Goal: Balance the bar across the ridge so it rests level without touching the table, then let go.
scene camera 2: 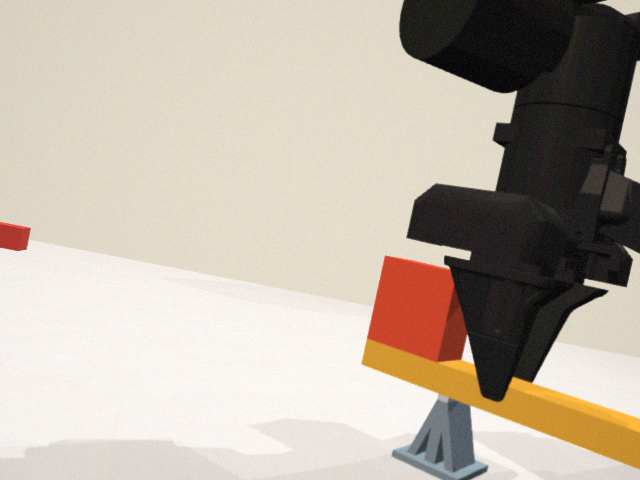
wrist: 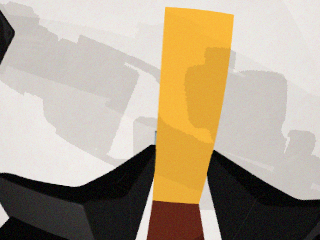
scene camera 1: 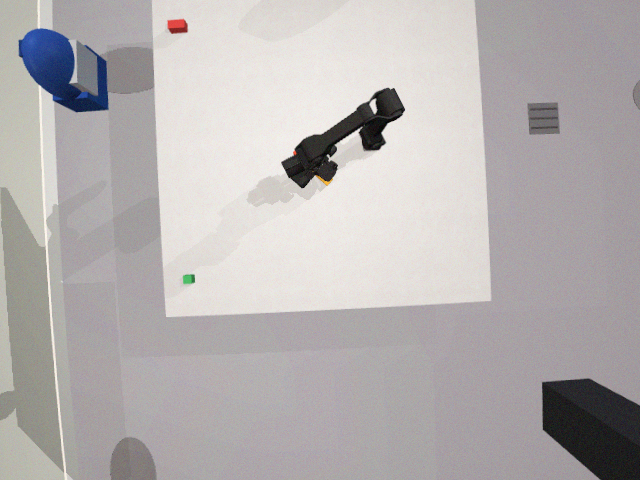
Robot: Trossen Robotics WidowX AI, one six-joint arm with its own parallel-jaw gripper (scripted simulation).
The pictures show: my gripper and a bar.
My gripper is seen too in the wrist view and in scene camera 1.
